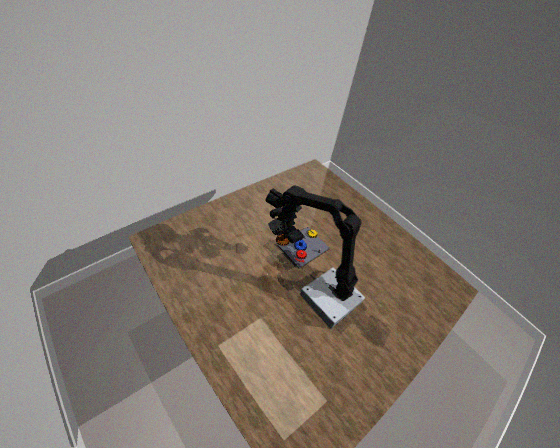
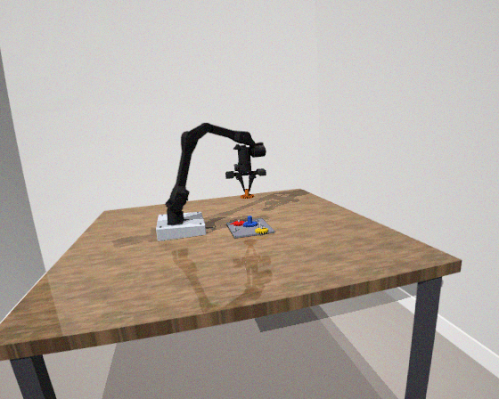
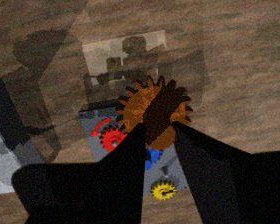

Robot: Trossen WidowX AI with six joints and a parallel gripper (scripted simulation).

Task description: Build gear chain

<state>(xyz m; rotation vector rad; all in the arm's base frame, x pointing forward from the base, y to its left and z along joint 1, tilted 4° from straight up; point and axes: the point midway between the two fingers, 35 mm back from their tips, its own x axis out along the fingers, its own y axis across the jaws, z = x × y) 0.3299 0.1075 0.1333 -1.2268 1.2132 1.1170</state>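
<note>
Right now my gripper tip is 220 mm to the left of the yellow gear, 120 mm above it and 20 mm short of it. Also, from my gripper tip: red gear (120 mm below, 90 mm to the right, 60 mm behind); orange gear (10 mm below); blue gear (120 mm to the right, 110 mm below, 10 mm behind).
</note>
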